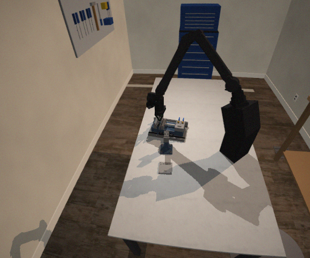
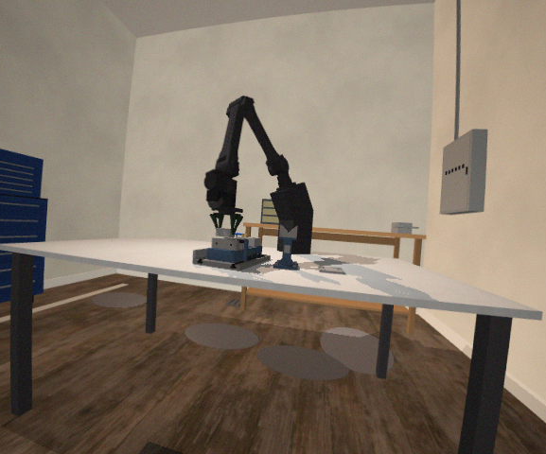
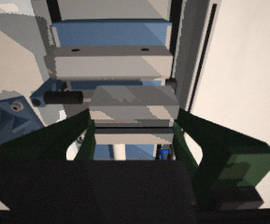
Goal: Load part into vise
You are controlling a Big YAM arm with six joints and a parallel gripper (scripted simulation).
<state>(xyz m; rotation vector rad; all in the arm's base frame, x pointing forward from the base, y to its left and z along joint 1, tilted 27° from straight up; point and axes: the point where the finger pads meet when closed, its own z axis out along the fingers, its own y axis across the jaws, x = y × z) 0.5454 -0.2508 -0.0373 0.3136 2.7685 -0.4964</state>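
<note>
Right now the part is right at my hand. Round my hand: moving jaw: 20 mm behind, 30 mm to the left, 40 mm below; fixed jaw: 40 mm ahead, 10 mm to the left, 40 mm below; work stop rod: 20 mm ahead, 60 mm to the left, 30 mm below.
</note>
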